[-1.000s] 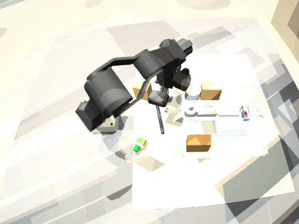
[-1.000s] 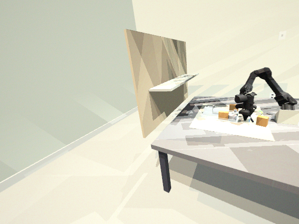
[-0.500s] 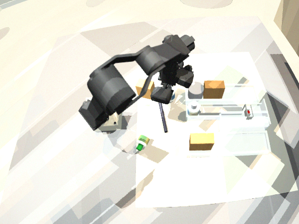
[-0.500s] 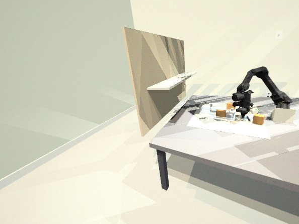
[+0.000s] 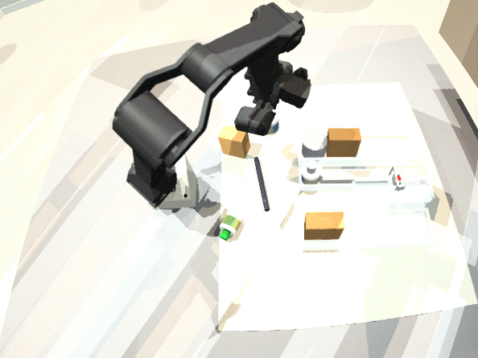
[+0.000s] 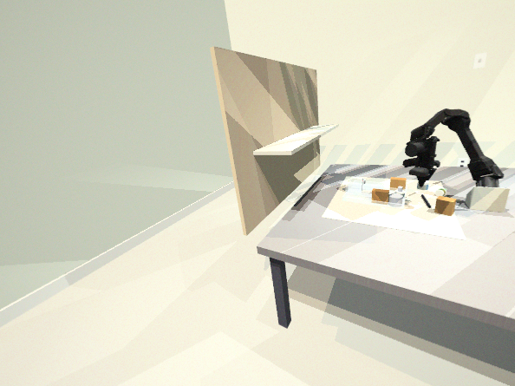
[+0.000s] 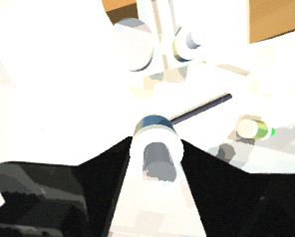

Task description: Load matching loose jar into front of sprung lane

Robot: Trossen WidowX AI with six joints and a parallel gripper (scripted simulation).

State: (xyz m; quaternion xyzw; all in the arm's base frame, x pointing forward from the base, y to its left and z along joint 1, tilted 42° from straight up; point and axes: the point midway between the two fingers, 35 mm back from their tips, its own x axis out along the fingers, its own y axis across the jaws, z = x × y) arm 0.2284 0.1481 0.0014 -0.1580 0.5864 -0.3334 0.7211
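Now: the dark rod 2 cm behind my gripper tip, 8 cm to the right of it and 12 cm below it. Round my gripper tip: red mark (28 cm ahead, 11 cm to the right, 5 cm below); shelf (60 cm ahead, 4 cm to the right, 24 cm above).
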